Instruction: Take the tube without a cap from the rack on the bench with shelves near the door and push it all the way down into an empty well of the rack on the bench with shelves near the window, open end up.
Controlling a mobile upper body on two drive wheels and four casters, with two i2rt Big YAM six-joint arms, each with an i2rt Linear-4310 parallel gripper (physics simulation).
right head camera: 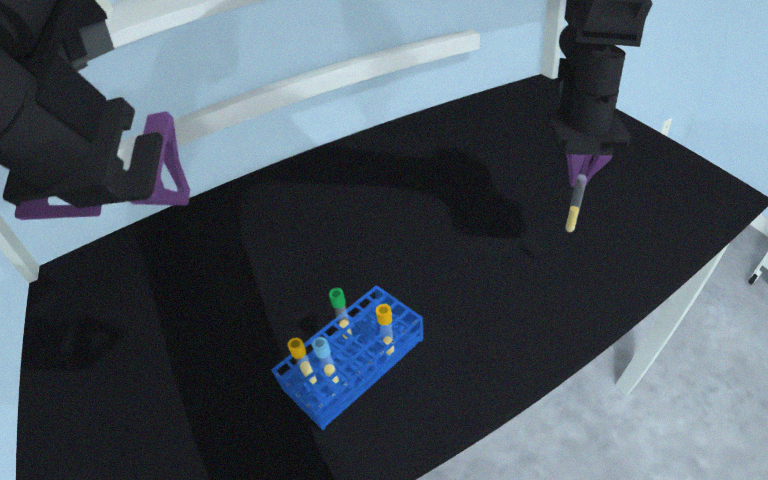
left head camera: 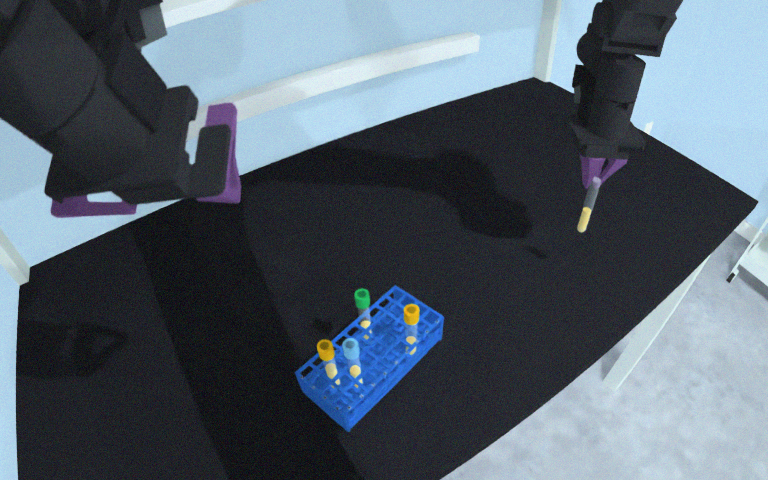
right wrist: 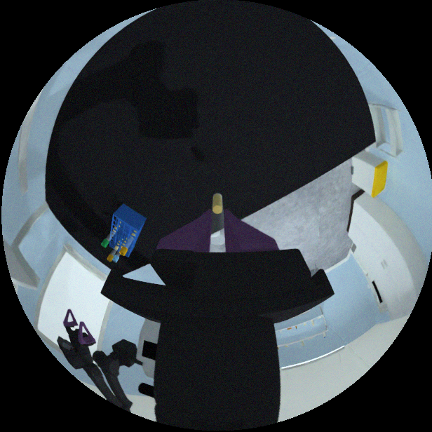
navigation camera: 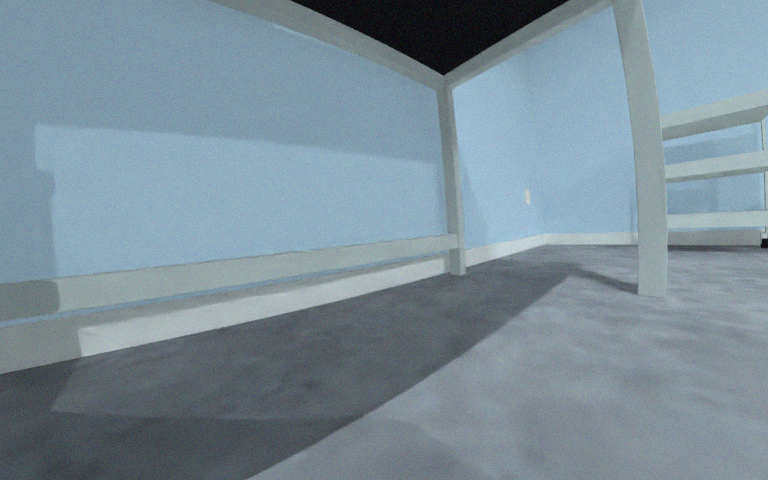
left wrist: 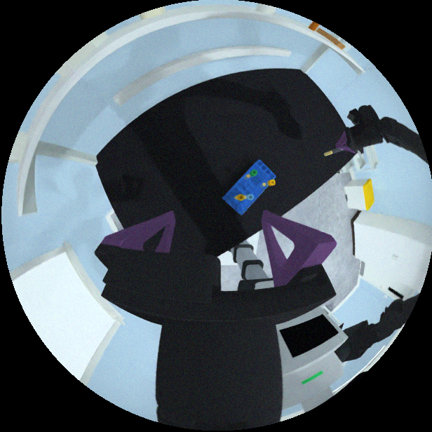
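Observation:
My right gripper (left head camera: 595,180) (right head camera: 582,177) (right wrist: 217,213) is shut on the uncapped tube (left head camera: 589,206) (right head camera: 574,206) (right wrist: 217,202), which has yellow contents in its lower end. It holds the tube slightly tilted, closed end down, above the black bench top. The blue rack (left head camera: 395,362) (right head camera: 370,362) (left wrist: 243,206) (right wrist: 131,215) stands on the bench top, to the left of the tube in the head views. It holds a green-capped, a light-blue-capped and two orange-capped tubes, with empty wells between them. My left gripper (left wrist: 218,215) is open and empty, at the left in the head views.
The black bench top (left head camera: 453,271) (right head camera: 441,271) has a white rail (left head camera: 362,70) behind it along the blue wall. A bench leg (left head camera: 656,322) (navigation camera: 650,169) stands below the front edge. A white cart (navigation camera: 713,169) and a white bin with a yellow side (left wrist: 359,195) stand farther off.

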